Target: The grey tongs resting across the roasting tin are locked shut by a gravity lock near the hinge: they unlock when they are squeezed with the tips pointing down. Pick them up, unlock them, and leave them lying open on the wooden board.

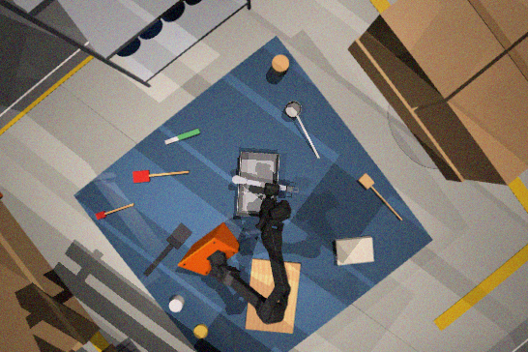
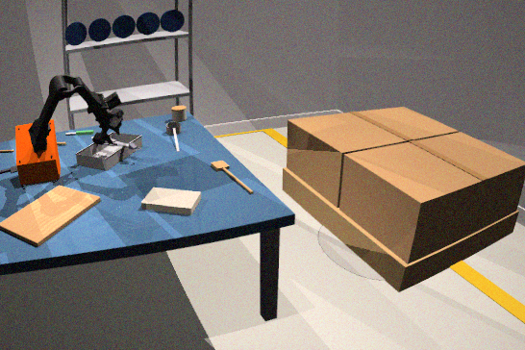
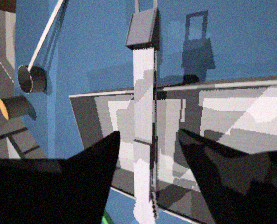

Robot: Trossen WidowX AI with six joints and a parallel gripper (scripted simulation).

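The roasting tin is 60 mm below my gripper tip, 50 mm to the left of it and 30 mm behind it. From my gripper tip the other things lie so: wooden board 440 mm to the right, 320 mm behind, 80 mm below; white block 510 mm to the right, 140 mm ahead, 80 mm below; black spatula 580 mm behind, 90 mm below, 60 mm to the left.
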